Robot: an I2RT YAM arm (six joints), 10 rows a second.
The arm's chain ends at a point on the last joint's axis. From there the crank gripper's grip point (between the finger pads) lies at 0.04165 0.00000 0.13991 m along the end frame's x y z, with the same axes.
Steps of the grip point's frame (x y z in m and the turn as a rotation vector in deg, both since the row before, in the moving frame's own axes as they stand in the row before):
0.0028, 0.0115, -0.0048, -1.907, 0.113, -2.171
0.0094, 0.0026, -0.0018, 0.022, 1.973, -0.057
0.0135, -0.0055, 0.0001, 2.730, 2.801, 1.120
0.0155, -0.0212, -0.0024, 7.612, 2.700, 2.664
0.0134, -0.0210, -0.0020, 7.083, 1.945, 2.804
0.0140, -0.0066, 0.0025, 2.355, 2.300, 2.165
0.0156, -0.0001, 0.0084, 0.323, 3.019, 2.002
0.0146, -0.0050, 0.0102, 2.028, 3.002, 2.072
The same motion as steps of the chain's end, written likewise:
0.0025, 0.0084, -0.0047, -1.907, 0.113, -2.171
0.0046, 0.0027, -0.0003, 0.022, 1.973, -0.057
0.0067, 0.0002, 0.0024, 2.730, 2.801, 1.120
0.0086, -0.0049, 0.0008, 7.612, 2.700, 2.664
0.0083, -0.0060, 0.0004, 7.083, 1.945, 2.804
0.0083, -0.0026, 0.0044, 2.355, 2.300, 2.165
0.0083, -0.0009, 0.0108, 0.323, 3.019, 2.002
0.0073, -0.0017, 0.0126, 2.028, 3.002, 2.072

